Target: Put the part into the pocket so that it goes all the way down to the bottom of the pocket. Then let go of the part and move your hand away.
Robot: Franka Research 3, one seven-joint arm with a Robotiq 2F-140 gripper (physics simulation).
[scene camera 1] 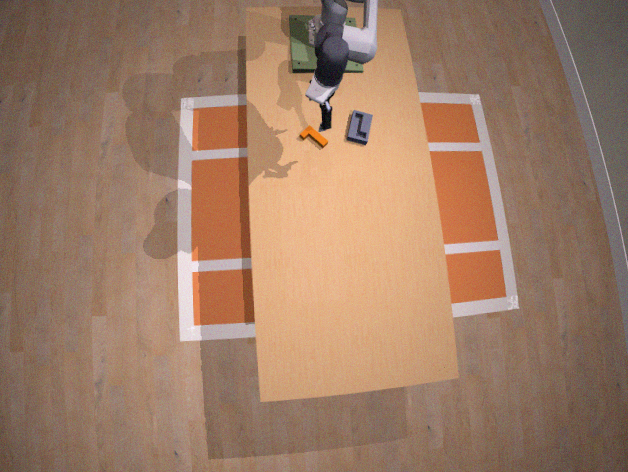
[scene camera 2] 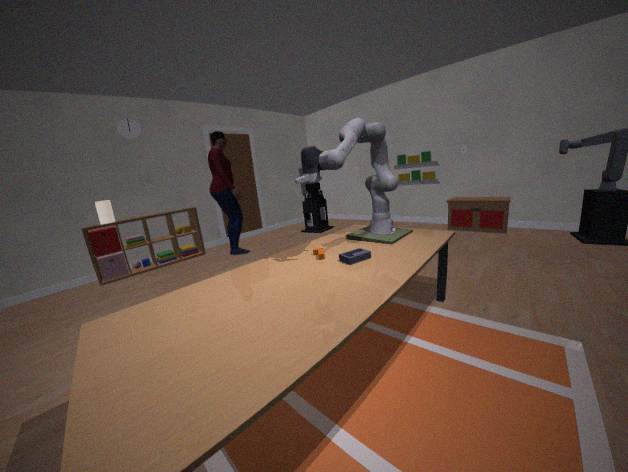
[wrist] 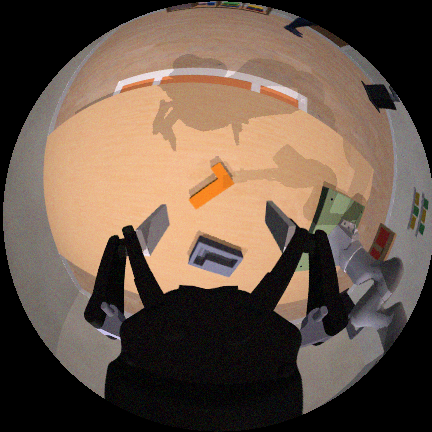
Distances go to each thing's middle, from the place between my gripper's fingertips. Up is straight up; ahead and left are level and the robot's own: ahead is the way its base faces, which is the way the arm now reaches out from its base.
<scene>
The orange L-shaped block [wrist: 223, 181] lies 170 mm below my hand and 10 mm ahead of it. From my hand the other things lie so: pocket block [wrist: 207, 254]: 210 mm to the left, 170 mm below.
</scene>
